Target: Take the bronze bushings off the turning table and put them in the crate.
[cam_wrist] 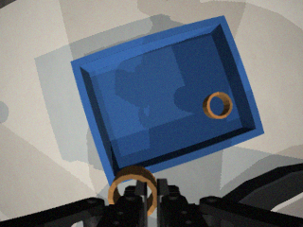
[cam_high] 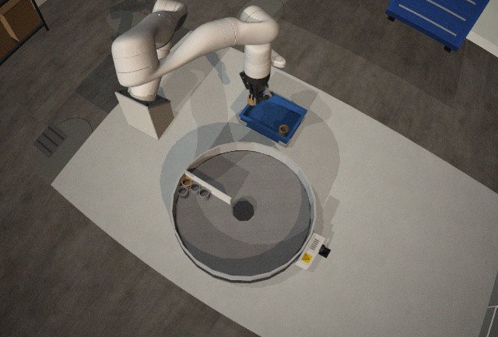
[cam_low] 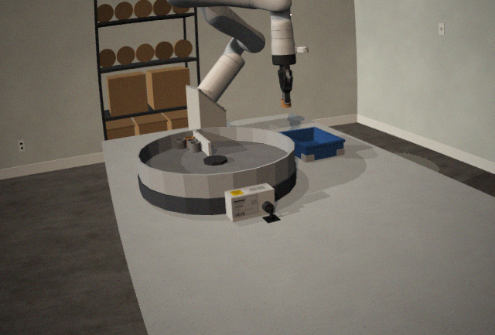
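My hand is 15 cm above the blue crate, 7 cm to the right of it and 4 cm short of it. The rest, counted from my hand: turning table: 28 cm to the right, 16 cm ahead, 12 cm below.
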